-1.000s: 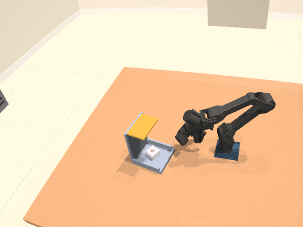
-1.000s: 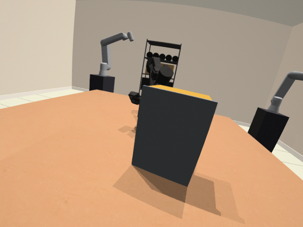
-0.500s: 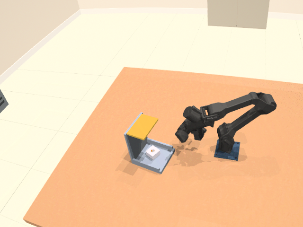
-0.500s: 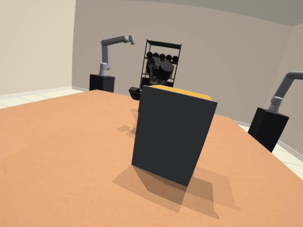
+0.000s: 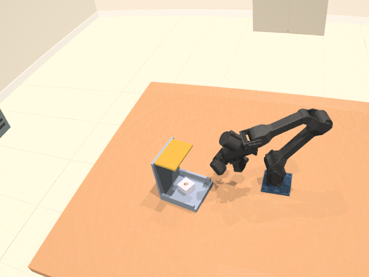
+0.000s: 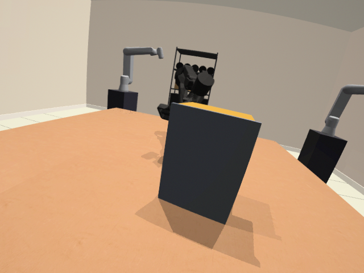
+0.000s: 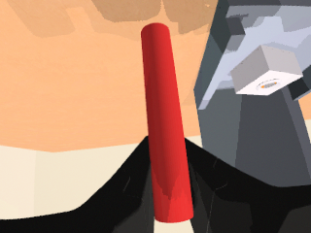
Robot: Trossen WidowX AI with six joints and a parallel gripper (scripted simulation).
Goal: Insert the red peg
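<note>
Right now my gripper tip is 15 cm short of the dark back wall, 13 cm to the right of it and 1 cm below it. Also, from my gripper tip: red peg (3 cm behind, 1 cm below); then orange roof (10 cm ahead, 13 cm to the left, 11 cm above).
</note>
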